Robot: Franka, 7 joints.
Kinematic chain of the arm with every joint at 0, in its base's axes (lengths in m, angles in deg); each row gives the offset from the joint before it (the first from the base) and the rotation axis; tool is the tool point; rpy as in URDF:
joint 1: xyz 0 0 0.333 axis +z
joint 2: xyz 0 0 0 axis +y
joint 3: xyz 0 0 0.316 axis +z
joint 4: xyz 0.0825 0 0 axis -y
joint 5: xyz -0.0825 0 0.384 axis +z
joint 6: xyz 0 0 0 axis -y
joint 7: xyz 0.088 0 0 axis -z
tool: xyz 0 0 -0.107 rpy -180 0 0
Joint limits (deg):
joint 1: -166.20..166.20
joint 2: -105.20..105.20
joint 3: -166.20..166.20
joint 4: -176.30..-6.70
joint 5: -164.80..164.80
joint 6: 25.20..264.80
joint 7: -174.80..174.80
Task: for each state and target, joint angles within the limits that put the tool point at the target. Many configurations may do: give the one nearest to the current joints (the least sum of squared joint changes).
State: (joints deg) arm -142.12 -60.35 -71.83 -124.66 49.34 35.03 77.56
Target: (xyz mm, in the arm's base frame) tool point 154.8 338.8 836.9
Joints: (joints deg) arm -161.88 -69.78 -51.25 -80.55 68.92 50.14 77.56
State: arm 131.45 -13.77 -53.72 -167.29 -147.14 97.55 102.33
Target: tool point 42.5 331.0 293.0
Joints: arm 131.63 -28.88 -45.20 -174.08 -147.75 92.67 102.33
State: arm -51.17 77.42 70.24 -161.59 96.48 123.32 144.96
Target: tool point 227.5 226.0 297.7
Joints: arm -75.21 80.10 75.88 -168.27 94.22 114.48 144.96
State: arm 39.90 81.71 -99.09 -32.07 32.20 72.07 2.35
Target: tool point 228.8 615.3 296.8
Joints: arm 82.26 87.33 -93.46 -6.70 36.27 26.08 2.35
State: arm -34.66 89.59 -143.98 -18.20 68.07 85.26 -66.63
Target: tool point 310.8 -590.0 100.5
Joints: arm -49.70 105.20 -129.84 -6.70 76.11 44.75 -66.63
